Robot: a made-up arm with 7 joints. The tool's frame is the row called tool.
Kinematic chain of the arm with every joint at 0, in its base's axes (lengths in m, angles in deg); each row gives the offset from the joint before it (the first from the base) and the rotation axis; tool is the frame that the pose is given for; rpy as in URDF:
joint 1: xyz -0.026 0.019 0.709 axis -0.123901 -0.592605 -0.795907
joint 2: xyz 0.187 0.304 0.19 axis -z
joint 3: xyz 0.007 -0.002 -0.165 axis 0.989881 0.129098 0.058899
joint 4: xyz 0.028 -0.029 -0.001 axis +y
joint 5: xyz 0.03 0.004 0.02 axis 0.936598 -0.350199 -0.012
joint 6: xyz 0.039 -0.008 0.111 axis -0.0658 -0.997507 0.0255
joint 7: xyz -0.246 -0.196 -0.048 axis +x
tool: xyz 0.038 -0.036 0.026 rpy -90 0 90
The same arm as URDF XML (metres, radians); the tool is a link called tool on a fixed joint. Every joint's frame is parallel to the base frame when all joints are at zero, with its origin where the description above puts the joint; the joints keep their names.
<robot name="arm">
  <joint name="tool_fixed" type="fixed">
    <parent link="link7"/>
    <child link="tool"/>
    <origin xyz="0.038 -0.036 0.026" rpy="-1.5708 0 1.5708"/>
  </joint>
  <joint name="joint 7" type="continuous">
    <parent link="link6"/>
    <child link="link7"/>
    <origin xyz="-0.246 -0.196 -0.048"/>
    <axis xyz="1 0 0"/>
  </joint>
  <joint name="joint 6" type="continuous">
    <parent link="link5"/>
    <child link="link6"/>
    <origin xyz="0.039 -0.008 0.111"/>
    <axis xyz="-0.0658 -0.997507 0.0255"/>
  </joint>
  <joint name="joint 5" type="continuous">
    <parent link="link4"/>
    <child link="link5"/>
    <origin xyz="0.03 0.004 0.02"/>
    <axis xyz="0.936598 -0.350199 -0.012"/>
  </joint>
  <joint name="joint 4" type="continuous">
    <parent link="link3"/>
    <child link="link4"/>
    <origin xyz="0.028 -0.029 -0.001"/>
    <axis xyz="0 1 0"/>
  </joint>
  <joint name="joint 3" type="continuous">
    <parent link="link2"/>
    <child link="link3"/>
    <origin xyz="0.007 -0.002 -0.165"/>
    <axis xyz="0.989881 0.129098 0.058899"/>
  </joint>
  <joint name="joint 2" type="continuous">
    <parent link="link1"/>
    <child link="link2"/>
    <origin xyz="0.187 0.304 0.19"/>
    <axis xyz="0 0 -1"/>
  </joint>
  <joint name="joint 1" type="continuous">
    <parent link="base_link"/>
    <child link="link1"/>
    <origin xyz="-0.026 0.019 0.709"/>
    <axis xyz="-0.123901 -0.592605 -0.795907"/>
  </joint>
  <link name="base_link"/>
  <link name="link1"/>
  <link name="link2"/>
  <link name="link3"/>
  <link name="link4"/>
  <link name="link5"/>
  <link name="link6"/>
  <link name="link7"/>
  <link name="tool"/>
</robot>

